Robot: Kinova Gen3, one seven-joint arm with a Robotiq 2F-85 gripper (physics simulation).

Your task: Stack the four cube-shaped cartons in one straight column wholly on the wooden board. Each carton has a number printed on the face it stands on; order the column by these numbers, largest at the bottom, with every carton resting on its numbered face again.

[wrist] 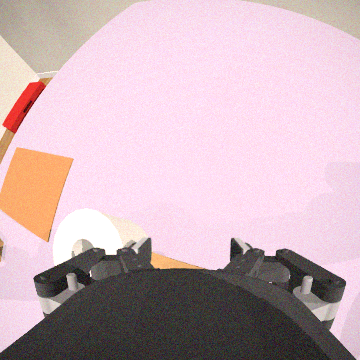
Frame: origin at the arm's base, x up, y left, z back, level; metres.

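Where they show: gripper, fingertip midpoint: (190,248).
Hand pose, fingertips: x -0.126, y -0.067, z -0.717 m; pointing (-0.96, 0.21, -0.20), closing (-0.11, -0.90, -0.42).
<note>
Each offset is from my fingertips to the top centre of the thing. "spot": to the spot under its first point. Level surfaces: height alone.
The flat orange-brown wooden board @[dx -0.034, dy +0.318, dz +0.060 m] (37,192) lies on the pink surface at the left of the wrist view, with no carton on the part that shows. A thin orange strip @[dx +0.023, dy -0.003, dz +0.043 m] (172,261), which looks like the top edge of a carton, shows beyond the gripper body; the rest of it is hidden. A brown corner @[spot: dx -0.048, dy +0.340, dz +0.228 m] (1,251) shows at the left edge, too little to identify. No printed number shows. My gripper (190,248) is open and empty, its fingers apart above the pink surface.
A white roll @[dx +0.024, dy +0.080, dz +0.050 m] (82,222) with a central hole stands between the board and the left finger, partly hidden by the gripper. A red block (24,106) lies at the far left by the rim of the pink surface @[dx -0.049 m] (200,100). Grey shadows lie at the right.
</note>
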